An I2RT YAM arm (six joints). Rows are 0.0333 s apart.
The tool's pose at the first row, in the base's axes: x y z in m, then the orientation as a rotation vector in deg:
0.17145 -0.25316 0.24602 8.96 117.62 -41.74
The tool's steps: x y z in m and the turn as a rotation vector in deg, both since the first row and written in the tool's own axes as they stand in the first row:
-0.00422 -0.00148 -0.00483 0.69 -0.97 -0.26
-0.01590 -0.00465 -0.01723 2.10 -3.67 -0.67
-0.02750 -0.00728 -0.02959 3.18 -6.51 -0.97
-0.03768 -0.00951 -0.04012 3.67 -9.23 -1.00
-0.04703 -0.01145 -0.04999 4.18 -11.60 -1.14
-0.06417 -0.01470 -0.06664 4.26 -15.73 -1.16
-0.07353 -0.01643 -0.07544 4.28 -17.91 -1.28
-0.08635 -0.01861 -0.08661 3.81 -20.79 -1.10
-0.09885 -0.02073 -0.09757 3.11 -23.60 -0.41
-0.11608 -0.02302 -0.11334 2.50 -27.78 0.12
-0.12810 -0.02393 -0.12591 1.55 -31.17 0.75
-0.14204 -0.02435 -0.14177 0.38 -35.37 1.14
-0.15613 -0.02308 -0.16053 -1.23 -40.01 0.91
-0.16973 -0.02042 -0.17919 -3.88 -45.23 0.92
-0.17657 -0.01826 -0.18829 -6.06 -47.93 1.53
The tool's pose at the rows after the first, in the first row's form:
0.16975 -0.25100 0.25200 8.71 116.52 -42.56
0.16611 -0.24478 0.26776 8.04 113.56 -44.07
0.16266 -0.23817 0.28321 7.24 110.54 -45.13
0.15989 -0.23247 0.29660 6.45 107.78 -45.41
0.15724 -0.22704 0.30893 5.69 105.37 -45.78
0.15356 -0.21764 0.33083 4.19 101.41 -45.46
0.15178 -0.21263 0.34265 3.28 99.34 -45.32
0.15006 -0.20610 0.35841 2.17 96.73 -44.45
0.14834 -0.19969 0.37380 1.46 94.17 -43.08
0.14571 -0.18997 0.39500 0.19 90.29 -41.73
0.14300 -0.18176 0.41012 -0.88 87.25 -40.10
0.13915 -0.17102 0.42789 -2.52 83.53 -38.31
0.13391 -0.15727 0.44621 -5.05 79.61 -36.40
0.12899 -0.14252 0.46348 -8.00 75.34 -33.36
0.12703 -0.13458 0.47170 -9.34 73.24 -30.75

